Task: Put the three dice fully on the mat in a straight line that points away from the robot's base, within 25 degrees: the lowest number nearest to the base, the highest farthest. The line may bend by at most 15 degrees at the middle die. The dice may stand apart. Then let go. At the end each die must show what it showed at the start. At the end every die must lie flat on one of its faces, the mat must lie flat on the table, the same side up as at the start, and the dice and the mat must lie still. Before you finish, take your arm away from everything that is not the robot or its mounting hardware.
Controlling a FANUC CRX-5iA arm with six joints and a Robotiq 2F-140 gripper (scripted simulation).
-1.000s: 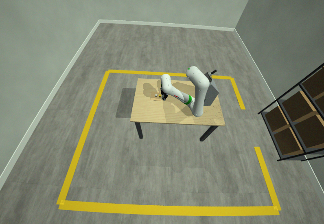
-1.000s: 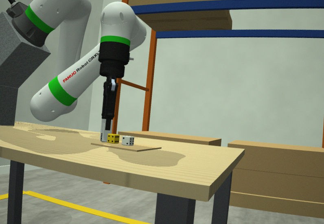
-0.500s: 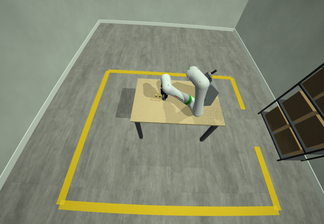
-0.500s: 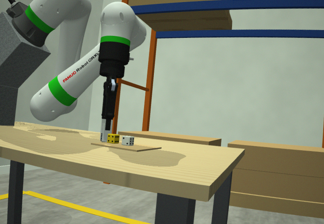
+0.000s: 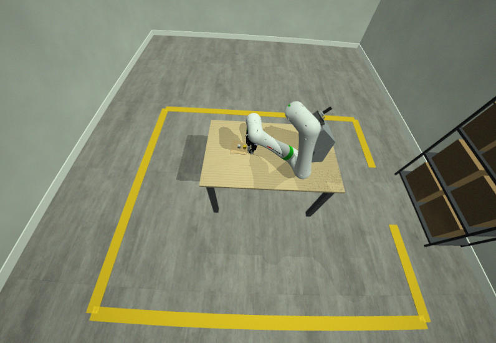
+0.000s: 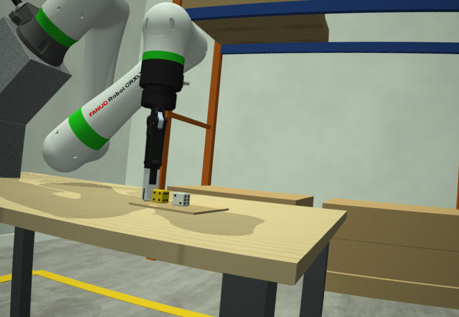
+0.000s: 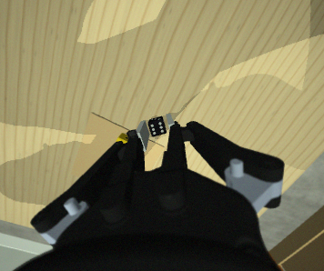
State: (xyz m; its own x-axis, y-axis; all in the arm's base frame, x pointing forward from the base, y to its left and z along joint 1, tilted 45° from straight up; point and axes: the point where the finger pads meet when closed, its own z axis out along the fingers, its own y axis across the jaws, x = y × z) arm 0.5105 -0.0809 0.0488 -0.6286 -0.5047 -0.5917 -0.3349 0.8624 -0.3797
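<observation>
The black die lies 20 mm below my hand. Also, from my hand: tan mat 90 mm ahead, 60 mm to the right, 30 mm below; then white die 90 mm ahead, 60 mm to the right, 20 mm below; then yellow die 50 mm to the right, 40 mm ahead, 20 mm below.
</observation>
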